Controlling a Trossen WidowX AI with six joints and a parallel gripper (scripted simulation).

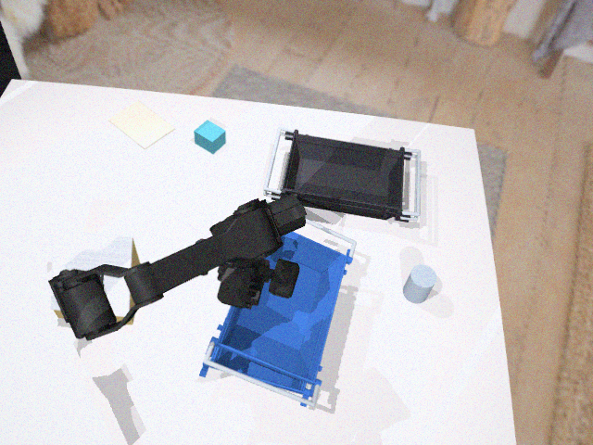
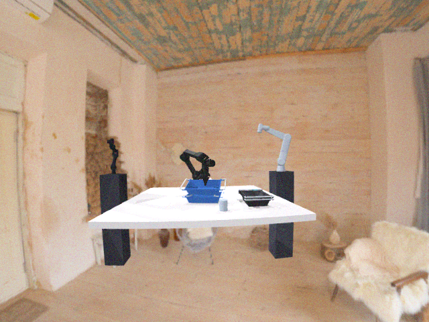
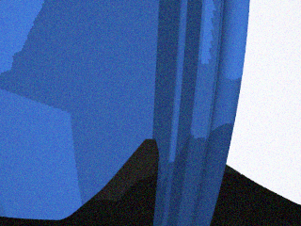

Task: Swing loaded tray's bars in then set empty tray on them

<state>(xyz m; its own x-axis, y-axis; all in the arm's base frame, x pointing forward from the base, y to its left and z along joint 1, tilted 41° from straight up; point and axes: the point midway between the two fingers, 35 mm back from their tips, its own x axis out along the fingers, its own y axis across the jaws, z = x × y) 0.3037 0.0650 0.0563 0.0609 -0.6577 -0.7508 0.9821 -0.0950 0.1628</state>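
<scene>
Right now my gripper tip is 8 cm short of the blue tray, 1 cm to the left of it and 1 cm below it. Also, from my gripper tip: grey cylinder 35 cm ahead, 11 cm to the left, 8 cm below; teal cube 47 cm to the left, 15 cm behind, 9 cm below; cream sheet 51 cm to the left, 34 cm behind, 11 cm below.
</scene>
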